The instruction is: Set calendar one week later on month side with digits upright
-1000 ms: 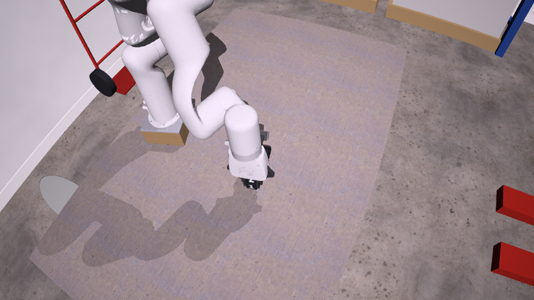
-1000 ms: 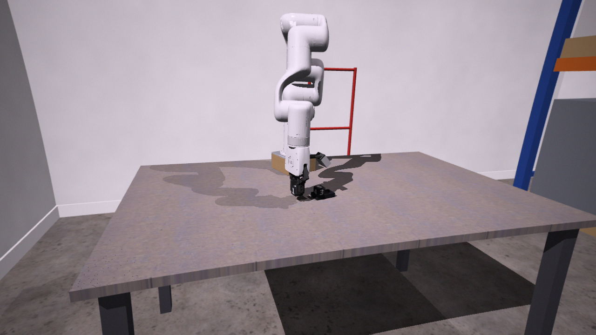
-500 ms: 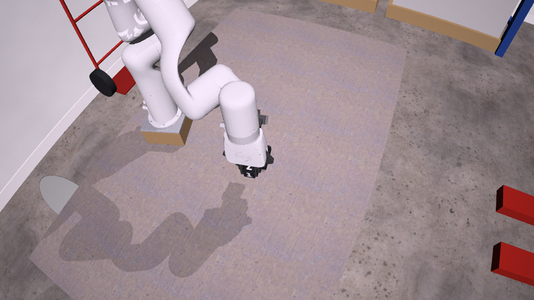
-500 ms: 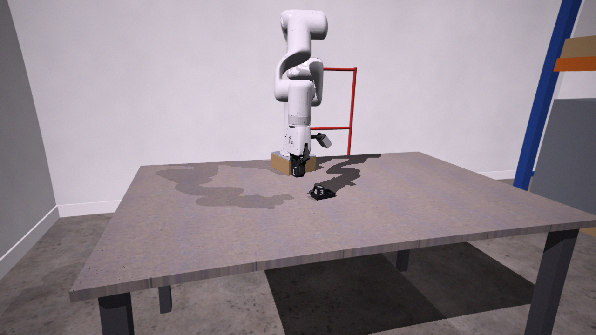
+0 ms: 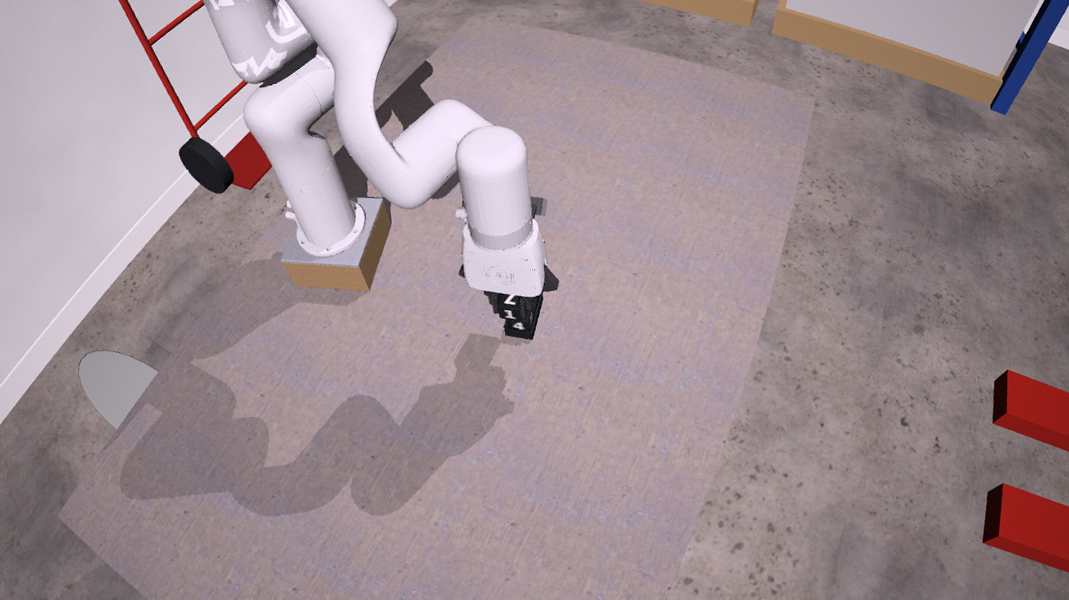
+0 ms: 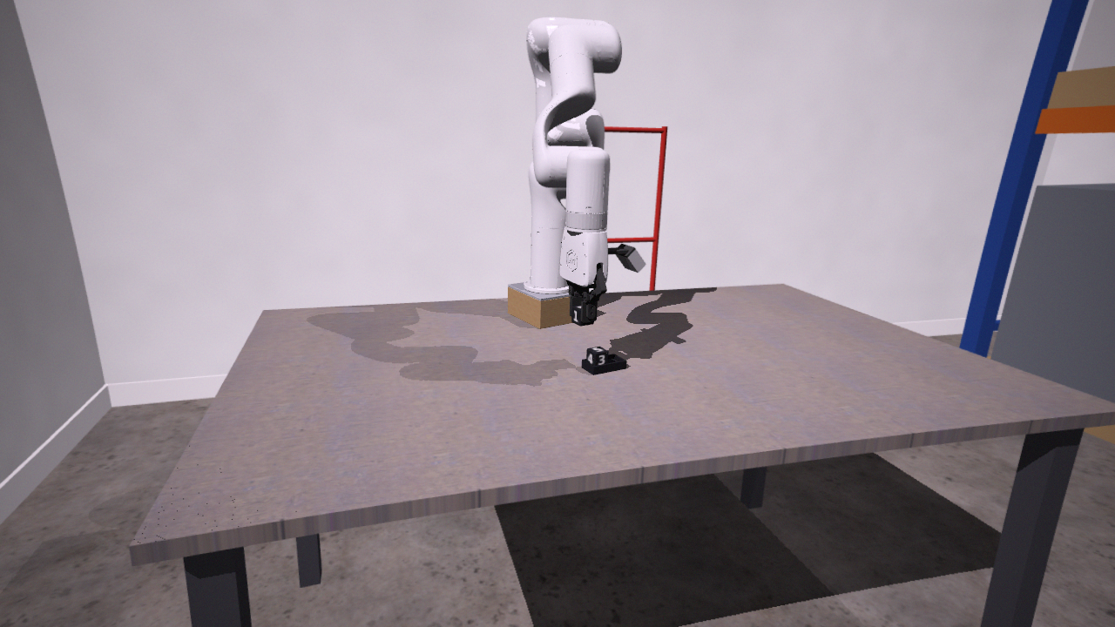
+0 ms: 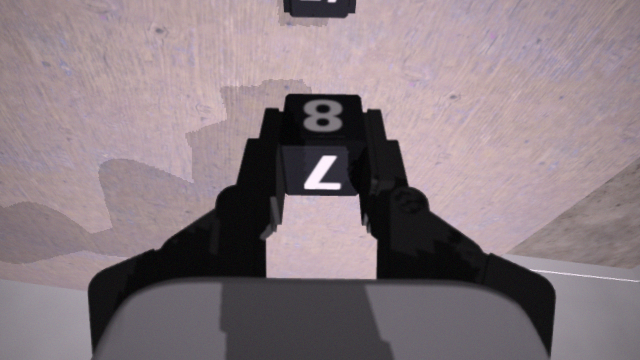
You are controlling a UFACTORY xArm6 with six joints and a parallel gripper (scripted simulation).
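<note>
My hand is 1 cm past the black tray, 6 cm to the right of it and 12 cm above it.
</note>
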